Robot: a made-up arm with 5 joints.
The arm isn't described. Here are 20 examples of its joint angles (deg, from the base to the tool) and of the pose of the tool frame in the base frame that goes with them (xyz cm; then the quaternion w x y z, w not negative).
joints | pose
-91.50 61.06 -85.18 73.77 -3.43 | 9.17 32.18 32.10 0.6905 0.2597 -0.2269 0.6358
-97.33 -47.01 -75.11 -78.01 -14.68 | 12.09 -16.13 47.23 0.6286 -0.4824 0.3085 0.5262
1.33 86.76 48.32 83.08 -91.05 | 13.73 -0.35 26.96 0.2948 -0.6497 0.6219 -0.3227
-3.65 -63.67 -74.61 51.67 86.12 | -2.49 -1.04 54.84 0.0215 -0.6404 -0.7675 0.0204
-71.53 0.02 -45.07 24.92 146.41 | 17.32 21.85 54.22 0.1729 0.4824 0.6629 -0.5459
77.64 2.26 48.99 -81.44 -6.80 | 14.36 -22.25 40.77 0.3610 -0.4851 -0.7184 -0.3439
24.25 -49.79 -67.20 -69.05 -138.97 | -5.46 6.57 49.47 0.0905 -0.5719 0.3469 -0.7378
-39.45 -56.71 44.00 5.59 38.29 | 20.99 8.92 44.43 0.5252 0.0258 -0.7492 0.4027
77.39 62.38 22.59 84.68 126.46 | 11.69 -9.87 22.82 0.7062 0.6297 -0.1170 0.3018
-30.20 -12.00 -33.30 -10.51 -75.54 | 24.57 8.32 58.95 0.2684 0.7759 -0.5582 -0.1199
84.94 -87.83 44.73 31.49 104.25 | 10.19 -7.92 43.61 0.6254 -0.7738 0.0433 0.0908
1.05 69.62 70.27 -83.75 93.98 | 25.31 -0.55 18.52 0.6756 -0.2099 -0.2018 0.6773
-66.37 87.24 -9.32 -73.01 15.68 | 21.64 26.53 18.23 0.5674 0.3042 -0.6039 0.4699
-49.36 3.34 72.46 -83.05 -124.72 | 23.24 15.32 35.32 0.5131 0.7501 -0.0205 -0.4166
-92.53 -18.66 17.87 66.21 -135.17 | 9.24 17.35 36.61 0.9013 0.1925 0.0908 -0.3773
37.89 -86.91 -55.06 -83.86 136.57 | -7.75 13.29 34.36 0.6207 0.3750 0.0273 0.6880
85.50 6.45 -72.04 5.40 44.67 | 10.87 -17.57 60.35 0.2388 -0.8663 -0.4283 -0.0956
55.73 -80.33 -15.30 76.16 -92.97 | 9.47 -0.05 49.17 0.1422 0.2795 -0.7672 -0.5596
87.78 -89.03 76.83 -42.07 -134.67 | 9.76 -6.95 44.23 0.1180 -0.3998 0.8637 0.2832
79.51 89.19 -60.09 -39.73 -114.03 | 15.91 -34.70 25.32 0.0907 -0.2462 0.7291 0.6321
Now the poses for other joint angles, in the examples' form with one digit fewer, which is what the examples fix.
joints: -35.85 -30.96 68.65 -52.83 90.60
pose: 24.2 10.1 40.3 0.287 -0.348 -0.714 0.536
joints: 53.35 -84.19 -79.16 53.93 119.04
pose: -2.4 15.9 46.5 0.144 0.982 0.089 0.088
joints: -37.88 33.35 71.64 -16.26 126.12
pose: 19.8 7.5 21.5 0.163 -0.008 -0.008 0.987
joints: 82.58 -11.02 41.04 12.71 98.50
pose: 12.2 -20.7 33.6 0.910 -0.401 -0.006 0.105
